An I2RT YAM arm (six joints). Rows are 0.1 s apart.
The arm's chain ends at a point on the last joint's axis. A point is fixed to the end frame.
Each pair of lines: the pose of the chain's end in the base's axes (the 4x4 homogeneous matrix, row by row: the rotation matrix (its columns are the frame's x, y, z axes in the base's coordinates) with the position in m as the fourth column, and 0 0 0 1 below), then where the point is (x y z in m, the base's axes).
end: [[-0.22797, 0.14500, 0.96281, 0.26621], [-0.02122, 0.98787, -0.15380, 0.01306], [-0.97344, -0.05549, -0.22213, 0.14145], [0, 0, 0, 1]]
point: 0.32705 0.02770 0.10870
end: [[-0.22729, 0.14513, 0.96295, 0.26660], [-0.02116, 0.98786, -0.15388, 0.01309], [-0.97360, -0.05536, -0.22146, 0.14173], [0, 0, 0, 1]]
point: 0.32746 0.02772 0.10902
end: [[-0.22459, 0.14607, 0.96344, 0.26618], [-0.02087, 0.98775, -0.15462, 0.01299], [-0.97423, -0.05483, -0.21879, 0.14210], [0, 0, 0, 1]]
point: 0.32715 0.02758 0.10956
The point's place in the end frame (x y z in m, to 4 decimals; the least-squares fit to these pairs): 0.0177 0.0251 0.0636
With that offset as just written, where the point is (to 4 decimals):
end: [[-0.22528, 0.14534, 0.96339, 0.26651], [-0.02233, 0.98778, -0.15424, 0.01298], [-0.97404, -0.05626, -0.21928, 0.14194], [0, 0, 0, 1]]
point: 0.3274 0.0276 0.1093
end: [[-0.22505, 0.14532, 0.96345, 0.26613], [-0.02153, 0.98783, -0.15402, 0.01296], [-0.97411, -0.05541, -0.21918, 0.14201], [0, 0, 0, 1]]
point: 0.3271 0.0276 0.1094
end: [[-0.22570, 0.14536, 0.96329, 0.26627], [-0.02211, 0.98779, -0.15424, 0.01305], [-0.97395, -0.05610, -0.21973, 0.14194], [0, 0, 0, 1]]
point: 0.3272 0.0276 0.1093
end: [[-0.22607, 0.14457, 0.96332, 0.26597], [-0.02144, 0.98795, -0.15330, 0.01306], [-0.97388, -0.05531, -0.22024, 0.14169], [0, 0, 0, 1]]
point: 0.3269 0.0277 0.1091
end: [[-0.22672, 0.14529, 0.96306, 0.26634], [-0.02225, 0.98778, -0.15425, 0.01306], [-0.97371, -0.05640, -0.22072, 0.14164], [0, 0, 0, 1]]
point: 0.3272 0.0276 0.1090
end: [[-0.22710, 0.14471, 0.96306, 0.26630], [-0.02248, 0.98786, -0.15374, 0.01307], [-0.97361, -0.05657, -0.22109, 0.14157], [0, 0, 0, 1]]
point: 0.3272 0.0277 0.1089
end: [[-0.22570, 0.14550, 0.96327, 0.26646], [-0.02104, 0.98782, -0.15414, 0.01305], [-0.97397, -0.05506, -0.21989, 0.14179], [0, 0, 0, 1]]
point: 0.3274 0.0277 0.1092
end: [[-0.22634, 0.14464, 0.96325, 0.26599], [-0.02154, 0.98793, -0.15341, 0.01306], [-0.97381, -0.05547, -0.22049, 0.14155], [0, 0, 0, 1]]
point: 0.3269 0.0277 0.1089
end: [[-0.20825, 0.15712, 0.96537, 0.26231], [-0.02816, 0.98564, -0.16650, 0.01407], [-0.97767, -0.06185, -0.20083, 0.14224], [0, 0, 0, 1]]
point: 0.3240 0.0277 0.1106
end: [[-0.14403, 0.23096, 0.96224, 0.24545], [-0.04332, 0.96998, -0.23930, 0.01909], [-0.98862, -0.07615, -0.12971, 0.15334], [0, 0, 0, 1]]
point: 0.3099 0.0275 0.1257
